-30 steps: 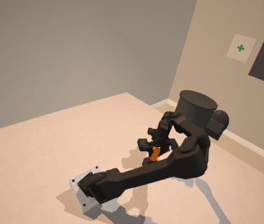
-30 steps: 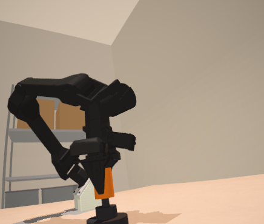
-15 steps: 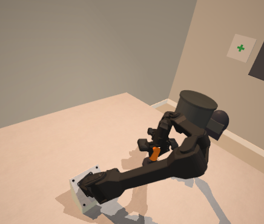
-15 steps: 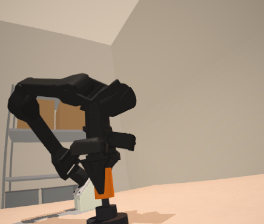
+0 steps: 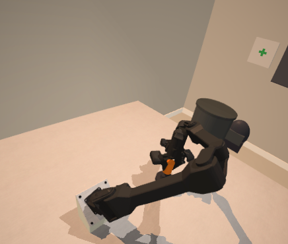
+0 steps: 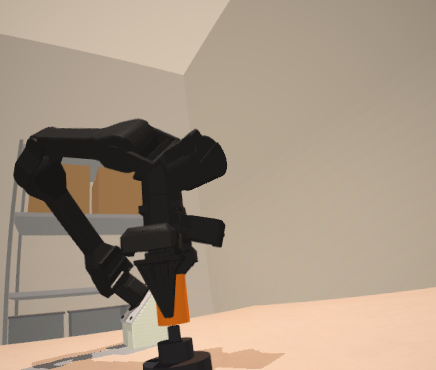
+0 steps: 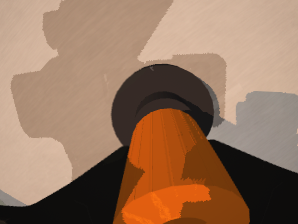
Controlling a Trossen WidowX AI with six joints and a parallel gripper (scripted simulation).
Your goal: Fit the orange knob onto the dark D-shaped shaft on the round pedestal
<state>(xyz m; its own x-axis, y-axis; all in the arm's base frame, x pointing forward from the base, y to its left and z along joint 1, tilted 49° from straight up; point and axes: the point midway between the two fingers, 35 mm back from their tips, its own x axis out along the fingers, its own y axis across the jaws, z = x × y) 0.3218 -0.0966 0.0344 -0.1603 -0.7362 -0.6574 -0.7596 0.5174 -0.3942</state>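
My gripper tip is now 20 mm below the orange knob. From my gripper tip the other things lie so: dark pedestal 40 mm below.
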